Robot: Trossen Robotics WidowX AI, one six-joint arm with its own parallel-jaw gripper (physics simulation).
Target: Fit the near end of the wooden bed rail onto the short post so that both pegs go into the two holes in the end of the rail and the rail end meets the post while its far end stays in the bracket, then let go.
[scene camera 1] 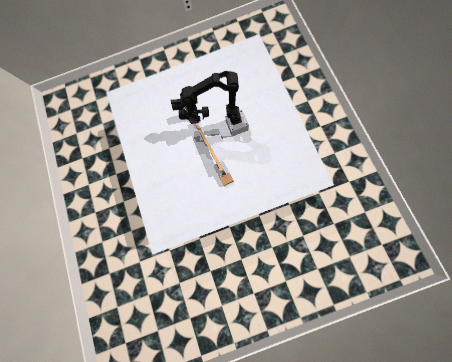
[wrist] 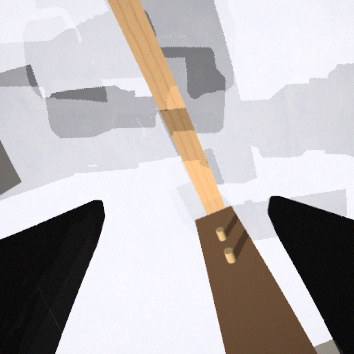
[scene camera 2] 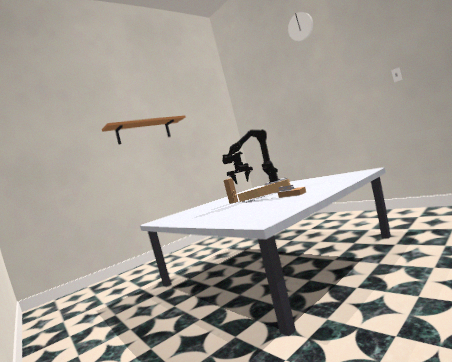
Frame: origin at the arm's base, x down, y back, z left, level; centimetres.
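Seen in the pictures: gripper, fingertip midpoint: (wrist: 187, 206) (scene camera 2: 242, 183); arm's base at its link origin: (scene camera 1: 235, 119) (scene camera 2: 274, 181).
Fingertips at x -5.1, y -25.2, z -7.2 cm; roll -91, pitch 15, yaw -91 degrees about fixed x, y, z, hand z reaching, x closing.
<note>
Pixels of each thing's middle, then the offset from my fingertips to it. "*": a spot on its surface instead. Level surfaces: height alone.
- wooden rail at the middle of its body: (scene camera 2: 262, 191) (scene camera 1: 208, 145) dx +7.9, dy +1.2, dz +16.7 cm
- wooden block at the middle of its body: (scene camera 2: 291, 192) (scene camera 1: 223, 173) dx +11.3, dy +4.5, dz +38.4 cm
- short post at a spot on its surface: (wrist: 255, 295) * dx +0.5, dy -2.9, dz -9.1 cm
- white table at its surface level: dx +13.1 cm
The wooden rail (scene camera 1: 210, 146) (scene camera 2: 265, 190) (wrist: 155, 75) lies long and narrow on the table. Its far end is at the dark bracket (scene camera 1: 223, 173) on a wooden block (scene camera 1: 227, 180) (scene camera 2: 292, 192); how it sits in there is too small to tell. The short post (scene camera 2: 230, 191) (wrist: 255, 295) stands upright at the near end. Two pale pegs (wrist: 221, 234) (wrist: 230, 255) stick out of its face, uncovered. The rail's near end is partly hidden by the post in the wrist view; its holes do not show. My gripper (scene camera 2: 241, 180) (wrist: 187, 206) is open and empty, above the rail's near end, beside the post's top.
The white table (scene camera 1: 270, 165) (scene camera 2: 210, 222) carries these parts and the arm's grey base (scene camera 1: 237, 123). The base is to the right of the rail in the first scene view. A wall shelf (scene camera 2: 145, 123) hangs away from the table. Shadows of the arm fall across the table and rail.
</note>
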